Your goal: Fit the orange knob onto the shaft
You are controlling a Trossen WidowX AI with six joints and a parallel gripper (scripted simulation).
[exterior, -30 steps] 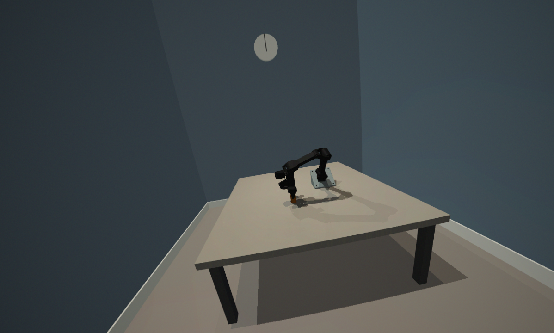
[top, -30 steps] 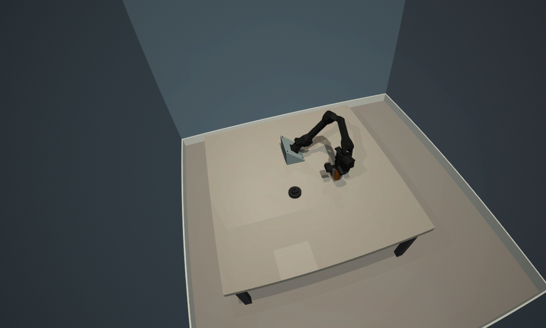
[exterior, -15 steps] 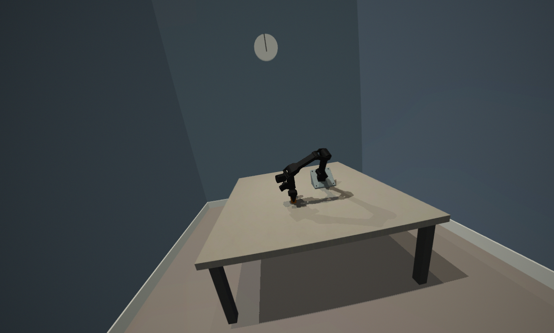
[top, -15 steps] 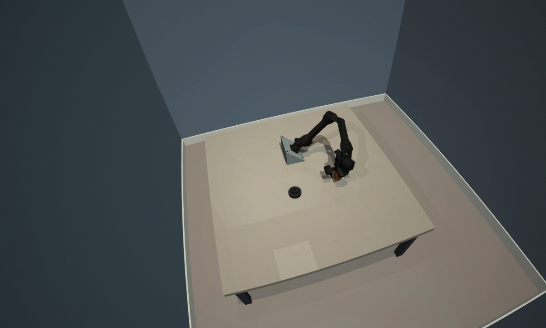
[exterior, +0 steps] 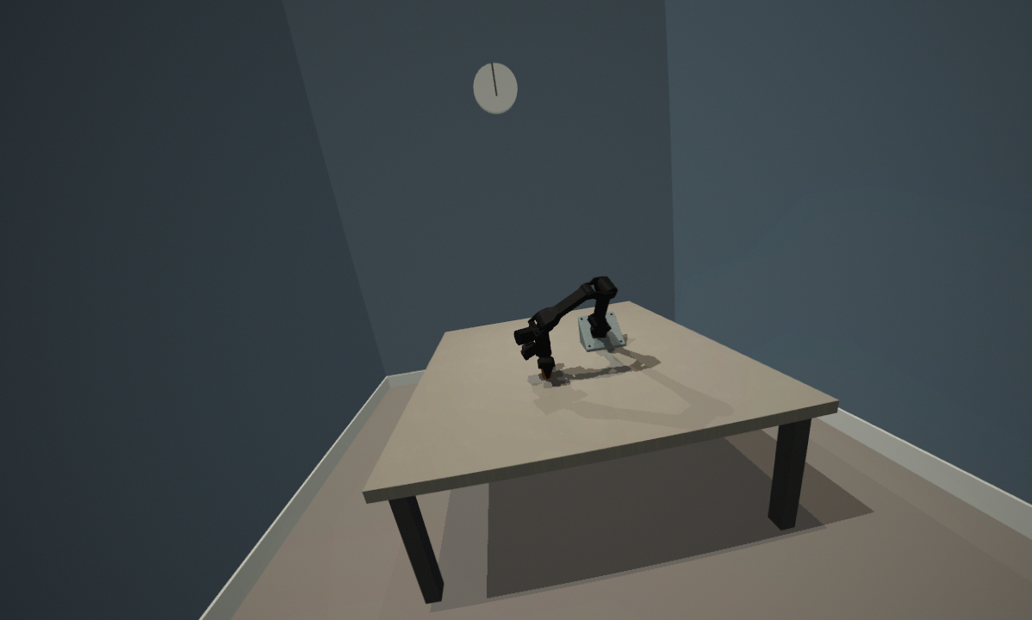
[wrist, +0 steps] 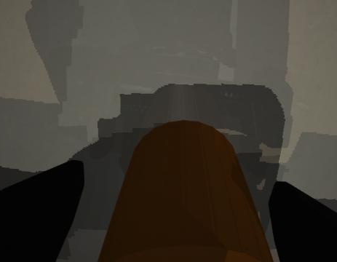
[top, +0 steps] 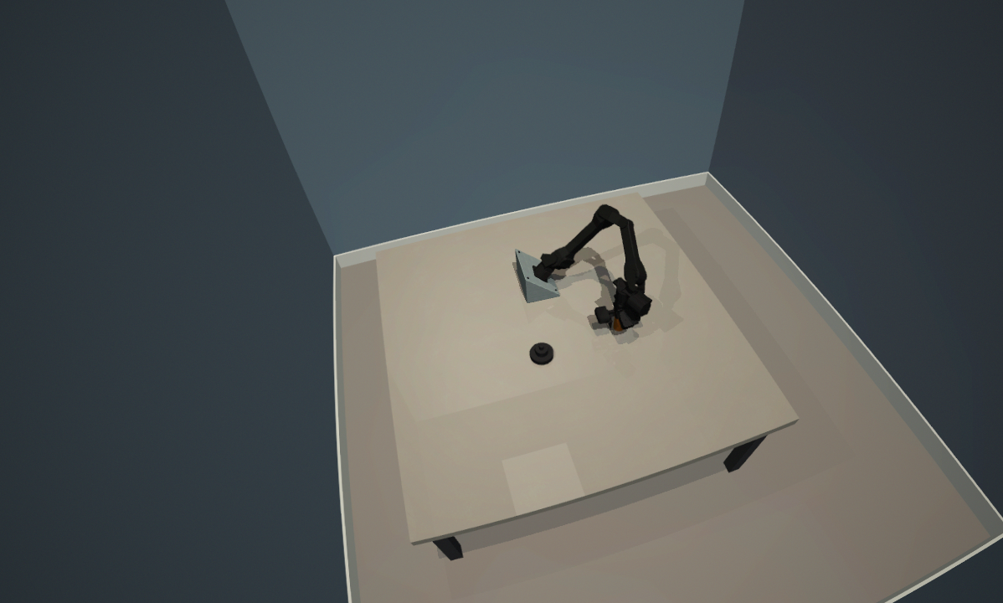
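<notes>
Right now my gripper tip is 7 cm short of the dark round pedestal, 31 cm to the left of it and 2 cm below it. Round my gripper tip: orange knob: 2 cm above.
</notes>
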